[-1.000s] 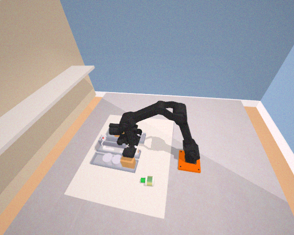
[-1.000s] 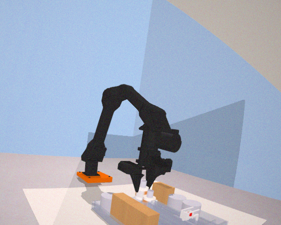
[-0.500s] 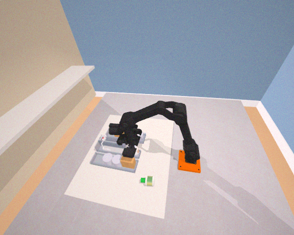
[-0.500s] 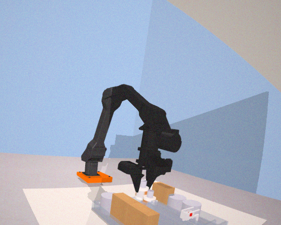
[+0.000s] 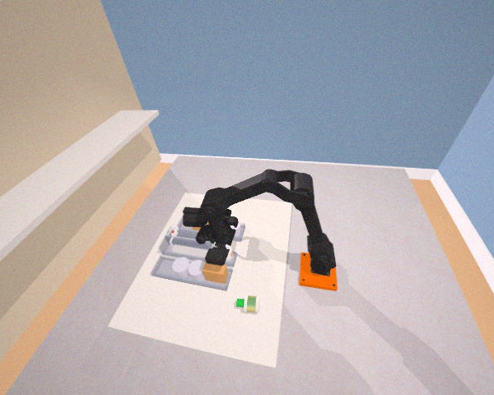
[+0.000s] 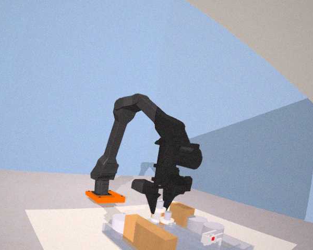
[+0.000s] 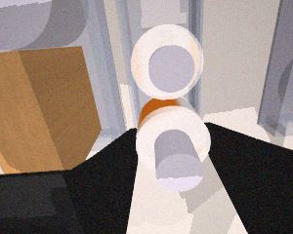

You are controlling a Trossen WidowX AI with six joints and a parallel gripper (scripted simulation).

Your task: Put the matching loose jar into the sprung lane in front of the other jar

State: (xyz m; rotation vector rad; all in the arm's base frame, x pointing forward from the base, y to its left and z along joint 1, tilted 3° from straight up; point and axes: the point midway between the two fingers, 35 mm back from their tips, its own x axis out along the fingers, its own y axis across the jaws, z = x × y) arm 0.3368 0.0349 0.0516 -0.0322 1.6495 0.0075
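The grey rack is 15 cm ahead of my gripper tip, 3 cm below it and 2 cm to the right of it.
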